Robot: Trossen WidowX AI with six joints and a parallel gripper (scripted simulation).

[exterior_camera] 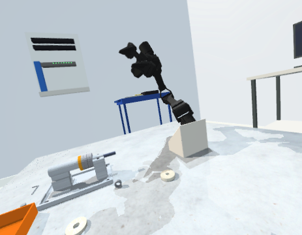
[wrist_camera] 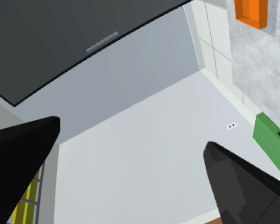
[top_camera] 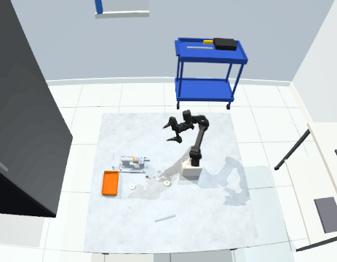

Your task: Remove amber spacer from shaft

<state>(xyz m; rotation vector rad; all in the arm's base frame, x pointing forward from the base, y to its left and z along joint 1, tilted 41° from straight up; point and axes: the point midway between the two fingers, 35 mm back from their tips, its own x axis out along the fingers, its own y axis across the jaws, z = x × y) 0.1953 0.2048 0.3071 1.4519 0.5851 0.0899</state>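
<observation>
Now: the grey spacer 370 mm below my gripper tip, 220 mm ahead of it and 20 mm to the left of it. Round my gripper tip: amber spacer: 370 mm below, 240 mm ahead, 20 mm to the left; then orange tray: 440 mm below, 410 mm ahead, 210 mm to the left.
</observation>
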